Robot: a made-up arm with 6 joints.
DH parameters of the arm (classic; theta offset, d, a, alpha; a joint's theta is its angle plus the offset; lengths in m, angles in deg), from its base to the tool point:
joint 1: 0 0.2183 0 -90
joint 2: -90 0 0.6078 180
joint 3: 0 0 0 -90
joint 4: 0 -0.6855 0 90
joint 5: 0 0.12 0 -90
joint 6: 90 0 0 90
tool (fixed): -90 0 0 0
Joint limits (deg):
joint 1: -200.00..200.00
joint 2: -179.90..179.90
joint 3: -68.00..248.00
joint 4: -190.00..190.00
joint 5: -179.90..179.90
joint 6: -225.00..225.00
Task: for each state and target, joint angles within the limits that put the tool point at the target. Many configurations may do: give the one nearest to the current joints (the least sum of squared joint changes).
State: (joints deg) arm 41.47 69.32 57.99 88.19 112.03 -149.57
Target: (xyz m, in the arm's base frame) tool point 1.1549 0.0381 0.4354
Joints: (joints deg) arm 2.56 51.84 28.82 83.50 112.03 -149.57
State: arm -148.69 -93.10 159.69 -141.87 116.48 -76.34
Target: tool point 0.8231 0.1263 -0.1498
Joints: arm -164.30 -64.49 187.09 -147.38 116.48 -76.34
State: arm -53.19 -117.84 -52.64 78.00 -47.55 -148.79
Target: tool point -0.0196 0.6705 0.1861
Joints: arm -89.29 -158.43 -38.32 84.59 -47.55 -148.79
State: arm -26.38 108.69 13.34 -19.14 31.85 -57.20
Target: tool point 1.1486 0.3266 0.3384
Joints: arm 21.45 60.13 47.22 -14.63 31.85 -57.20
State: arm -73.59 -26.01 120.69 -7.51 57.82 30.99
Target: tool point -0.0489 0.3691 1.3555
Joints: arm -101.16 7.28 137.05 -5.56 57.82 30.99
